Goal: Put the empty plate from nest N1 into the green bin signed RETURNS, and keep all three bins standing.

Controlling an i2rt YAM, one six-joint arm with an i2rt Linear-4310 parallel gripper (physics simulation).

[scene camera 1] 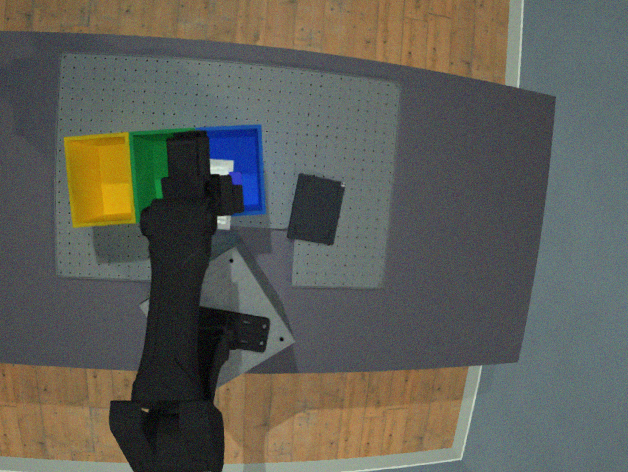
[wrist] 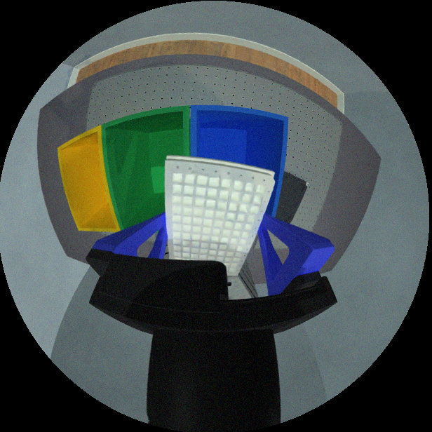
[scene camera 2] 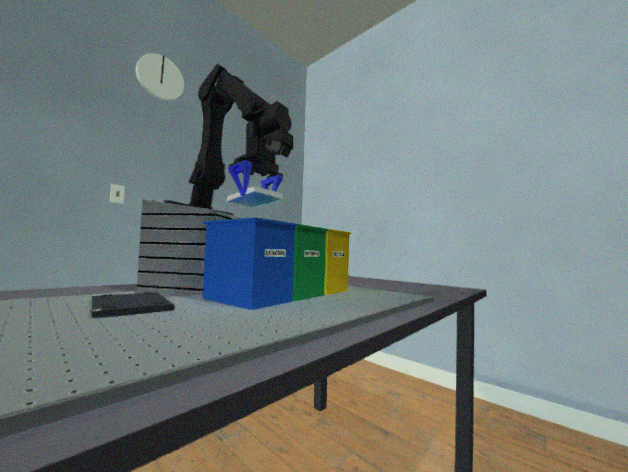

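Where they show: gripper, fingertip midpoint: [scene camera 2: 256, 199]; arm's base, link origin: [scene camera 1: 218, 326] [scene camera 2: 199, 210].
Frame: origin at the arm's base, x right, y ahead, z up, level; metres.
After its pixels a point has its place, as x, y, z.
The white plate [scene camera 1: 222, 165] @[-0.042, 0.310, 0.028] [scene camera 2: 253, 199] @[-0.055, 0.257, 0.010] [wrist: 215, 200] is held roughly level, high above the bins; its wells look empty in the wrist view. My gripper [scene camera 2: 255, 192] @[-0.060, 0.266, 0.009] [wrist: 212, 216] is shut on its two sides with blue fingers. In scene camera 1 the visible part of the plate is over the left part of the blue bin [scene camera 1: 262, 172] @[0.034, 0.312, -0.055] [scene camera 2: 228, 263] @[0.029, 0.323, -0.149] [wrist: 284, 150], and its near end reaches past the front rim; my arm hides the rest. The green bin [scene camera 1: 143, 152] @[-0.224, 0.307, -0.137] [scene camera 2: 309, 279] @[-0.168, 0.354, -0.188] [wrist: 132, 185] stands directly left of the blue one; its sign is blurred.
The yellow bin [scene camera 1: 83, 172] @[-0.343, 0.243, -0.124] [scene camera 2: 336, 274] @[-0.294, 0.322, -0.182] [wrist: 85, 185] stands upright against the green bin's other side. A dark nest [scene camera 1: 315, 208] @[0.189, 0.253, -0.223] [scene camera 2: 133, 304] @[0.194, 0.302, -0.223] [wrist: 291, 197] lies right of the bins on the perforated board [scene camera 1: 355, 126] @[0.250, 0.477, -0.235] [scene camera 2: 177, 345] @[0.171, 0.529, -0.235]. The grey arm pedestal [scene camera 1: 243, 294] @[0.039, 0.073, -0.004] [scene camera 2: 170, 248] @[0.091, 0.069, -0.121] is close in front of the bins.
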